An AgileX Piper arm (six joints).
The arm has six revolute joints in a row. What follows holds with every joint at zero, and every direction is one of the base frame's.
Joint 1 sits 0.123 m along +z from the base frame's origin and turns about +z.
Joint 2 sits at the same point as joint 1 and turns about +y.
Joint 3 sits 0.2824 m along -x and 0.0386 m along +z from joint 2 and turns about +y.
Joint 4 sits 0.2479 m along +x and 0.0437 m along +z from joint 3 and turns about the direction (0.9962, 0, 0.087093).
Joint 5 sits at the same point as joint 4 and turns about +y.
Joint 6 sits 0.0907 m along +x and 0.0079 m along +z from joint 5 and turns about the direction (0.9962, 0, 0.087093).
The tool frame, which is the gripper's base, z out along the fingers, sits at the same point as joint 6; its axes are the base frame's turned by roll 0, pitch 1.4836 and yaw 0 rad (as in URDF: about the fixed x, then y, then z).
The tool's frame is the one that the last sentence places.
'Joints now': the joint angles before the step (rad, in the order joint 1, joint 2, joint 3, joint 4, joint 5, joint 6). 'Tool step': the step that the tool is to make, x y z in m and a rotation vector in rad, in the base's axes. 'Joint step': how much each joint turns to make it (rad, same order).
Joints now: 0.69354 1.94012 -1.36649 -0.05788 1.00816 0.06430
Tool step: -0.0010 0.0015 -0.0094 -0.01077 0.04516 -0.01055
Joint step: -0.00006 0.02581 -0.00210 0.02399 0.01785 -0.00170
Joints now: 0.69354 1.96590 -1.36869 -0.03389 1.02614 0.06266
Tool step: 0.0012 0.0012 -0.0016 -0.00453 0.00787 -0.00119
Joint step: 0.00005 0.01035 -0.01007 0.00193 0.00867 0.00005
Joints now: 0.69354 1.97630 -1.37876 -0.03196 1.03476 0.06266
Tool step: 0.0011 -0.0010 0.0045 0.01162 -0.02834 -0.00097
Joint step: -0.00169 -0.01416 0.00411 -0.01110 -0.01903 0.00528
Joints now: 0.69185 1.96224 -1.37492 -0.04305 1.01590 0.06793
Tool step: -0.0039 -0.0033 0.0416 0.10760 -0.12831 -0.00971
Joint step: -0.00006 -0.11580 0.01138 -0.00224 -0.06261 0.01324
